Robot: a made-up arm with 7 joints. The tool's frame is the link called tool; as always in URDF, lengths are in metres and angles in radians. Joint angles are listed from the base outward. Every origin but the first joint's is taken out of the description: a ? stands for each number. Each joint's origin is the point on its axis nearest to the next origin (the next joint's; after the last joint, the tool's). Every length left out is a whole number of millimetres.
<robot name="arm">
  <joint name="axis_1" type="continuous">
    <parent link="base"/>
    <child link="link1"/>
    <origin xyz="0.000 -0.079 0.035" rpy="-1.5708 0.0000 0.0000"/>
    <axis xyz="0 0 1"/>
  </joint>
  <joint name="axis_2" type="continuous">
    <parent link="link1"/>
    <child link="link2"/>
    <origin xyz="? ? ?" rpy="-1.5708 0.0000 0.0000"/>
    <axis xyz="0 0 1"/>
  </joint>
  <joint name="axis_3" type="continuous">
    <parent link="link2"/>
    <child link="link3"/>
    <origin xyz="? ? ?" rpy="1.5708 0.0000 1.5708"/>
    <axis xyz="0 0 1"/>
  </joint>
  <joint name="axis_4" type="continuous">
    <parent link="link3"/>
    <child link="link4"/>
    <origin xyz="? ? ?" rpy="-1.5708 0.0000 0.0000"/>
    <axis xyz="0 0 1"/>
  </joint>
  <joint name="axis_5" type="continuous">
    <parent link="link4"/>
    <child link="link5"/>
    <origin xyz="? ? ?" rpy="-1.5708 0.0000 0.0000"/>
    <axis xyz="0 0 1"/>
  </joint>
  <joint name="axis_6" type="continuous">
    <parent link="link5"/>
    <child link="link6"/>
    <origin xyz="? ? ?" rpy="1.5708 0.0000 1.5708"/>
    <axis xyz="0 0 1"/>
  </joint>
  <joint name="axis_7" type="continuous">
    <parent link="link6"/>
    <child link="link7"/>
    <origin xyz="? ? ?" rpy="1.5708 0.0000 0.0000"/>
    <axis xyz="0 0 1"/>
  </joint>
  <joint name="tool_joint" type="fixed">
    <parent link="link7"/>
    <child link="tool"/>
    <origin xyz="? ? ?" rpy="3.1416 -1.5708 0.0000"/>
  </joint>
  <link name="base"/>
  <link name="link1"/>
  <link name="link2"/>
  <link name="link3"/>
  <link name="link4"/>
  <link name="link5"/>
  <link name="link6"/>
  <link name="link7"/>
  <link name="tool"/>
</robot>
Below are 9 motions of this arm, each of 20 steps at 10 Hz.
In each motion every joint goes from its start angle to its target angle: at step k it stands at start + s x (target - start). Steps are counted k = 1, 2, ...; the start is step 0. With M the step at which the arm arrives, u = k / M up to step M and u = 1 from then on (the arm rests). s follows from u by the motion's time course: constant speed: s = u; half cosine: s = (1 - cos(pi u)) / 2; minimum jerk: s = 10 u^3 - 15 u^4 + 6 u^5.
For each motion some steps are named. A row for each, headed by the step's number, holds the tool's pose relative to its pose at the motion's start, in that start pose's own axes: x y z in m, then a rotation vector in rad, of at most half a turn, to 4 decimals.
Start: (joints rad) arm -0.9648 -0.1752 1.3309 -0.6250 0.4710 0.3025 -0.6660
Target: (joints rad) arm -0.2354 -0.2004 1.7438 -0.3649 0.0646 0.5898 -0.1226
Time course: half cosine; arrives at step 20
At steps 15, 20:
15: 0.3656 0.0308 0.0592 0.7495 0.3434 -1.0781
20: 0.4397 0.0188 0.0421 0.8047 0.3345 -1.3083

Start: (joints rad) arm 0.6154 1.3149 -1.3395 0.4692 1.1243 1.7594 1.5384
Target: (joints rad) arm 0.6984 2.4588 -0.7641 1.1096 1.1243 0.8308 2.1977
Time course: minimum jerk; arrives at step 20
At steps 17, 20:
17: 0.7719 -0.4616 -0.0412 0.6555 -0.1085 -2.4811
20: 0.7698 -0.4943 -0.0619 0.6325 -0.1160 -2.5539

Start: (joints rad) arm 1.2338 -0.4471 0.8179 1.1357 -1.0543 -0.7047 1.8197
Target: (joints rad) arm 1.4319 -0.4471 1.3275 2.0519 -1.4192 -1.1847 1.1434
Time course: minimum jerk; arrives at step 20
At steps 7, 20:
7: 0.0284 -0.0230 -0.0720 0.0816 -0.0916 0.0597
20: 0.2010 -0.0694 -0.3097 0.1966 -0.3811 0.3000

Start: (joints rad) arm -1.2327 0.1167 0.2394 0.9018 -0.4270 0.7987 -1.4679
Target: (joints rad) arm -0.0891 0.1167 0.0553 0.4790 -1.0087 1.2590 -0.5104
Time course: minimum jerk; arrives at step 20
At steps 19, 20:
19: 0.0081 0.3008 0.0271 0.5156 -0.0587 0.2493
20: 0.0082 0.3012 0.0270 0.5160 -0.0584 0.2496

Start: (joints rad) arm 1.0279 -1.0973 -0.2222 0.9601 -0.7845 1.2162 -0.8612
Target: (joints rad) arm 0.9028 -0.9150 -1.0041 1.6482 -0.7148 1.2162 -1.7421
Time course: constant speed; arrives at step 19
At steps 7, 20:
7: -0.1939 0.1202 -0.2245 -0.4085 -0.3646 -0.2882
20: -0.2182 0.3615 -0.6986 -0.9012 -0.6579 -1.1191

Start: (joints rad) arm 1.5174 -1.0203 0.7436 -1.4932 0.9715 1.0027 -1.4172
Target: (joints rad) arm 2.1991 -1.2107 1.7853 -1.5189 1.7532 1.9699 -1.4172
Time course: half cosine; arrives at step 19
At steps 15, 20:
15: 0.0200 0.4098 -0.2505 -1.5157 -0.1394 -0.8559
20: 0.0081 0.3896 -0.2972 -1.7007 -0.1950 -0.8163

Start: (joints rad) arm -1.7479 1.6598 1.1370 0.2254 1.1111 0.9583 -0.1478
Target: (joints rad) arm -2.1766 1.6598 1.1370 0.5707 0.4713 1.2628 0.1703
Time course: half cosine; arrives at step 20
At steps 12, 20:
12: 0.2148 -0.0384 0.0964 0.4684 0.0983 -0.6247
20: 0.3549 -0.0961 0.1162 0.6176 0.1225 -0.9828

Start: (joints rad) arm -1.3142 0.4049 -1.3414 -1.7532 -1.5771 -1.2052 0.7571
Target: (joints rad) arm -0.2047 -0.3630 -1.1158 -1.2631 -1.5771 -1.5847 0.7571
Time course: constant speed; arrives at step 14
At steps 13, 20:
13: 0.4751 0.4116 0.1344 -0.1834 0.6452 -0.9243
20: 0.5116 0.4164 0.1301 -0.2179 0.7174 -0.9767

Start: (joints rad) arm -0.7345 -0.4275 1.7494 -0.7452 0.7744 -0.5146 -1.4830
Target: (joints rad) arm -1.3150 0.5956 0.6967 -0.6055 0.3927 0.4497 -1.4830
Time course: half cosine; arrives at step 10
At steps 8, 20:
8: 0.0767 0.5206 -0.0459 -1.0221 0.0180 -1.1215
20: 0.1137 0.5468 -0.0734 -1.1121 0.0325 -1.2412

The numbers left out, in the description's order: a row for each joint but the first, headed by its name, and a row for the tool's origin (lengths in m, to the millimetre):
axis_2: -0.041 -0.235 0.000
axis_3: 0.192 -0.090 0.000
axis_4: -0.212 -0.008 0.000
axis_5: 0.051 0.236 0.000
axis_6: -0.125 0.032 0.000
axis_7: 0.175 0.335 0.000
tool: 0.006 -0.016 0.000

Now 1 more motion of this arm.
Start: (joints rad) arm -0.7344 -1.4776 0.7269 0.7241 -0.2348 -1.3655 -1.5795
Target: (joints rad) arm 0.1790 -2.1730 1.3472 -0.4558 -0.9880 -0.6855 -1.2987
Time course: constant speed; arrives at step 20
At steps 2, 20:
2: -0.0774 -0.0545 -0.0869 -0.0518 -0.1873 0.1080
20: 0.4353 -0.4790 -0.6178 0.4373 -1.8972 1.5485

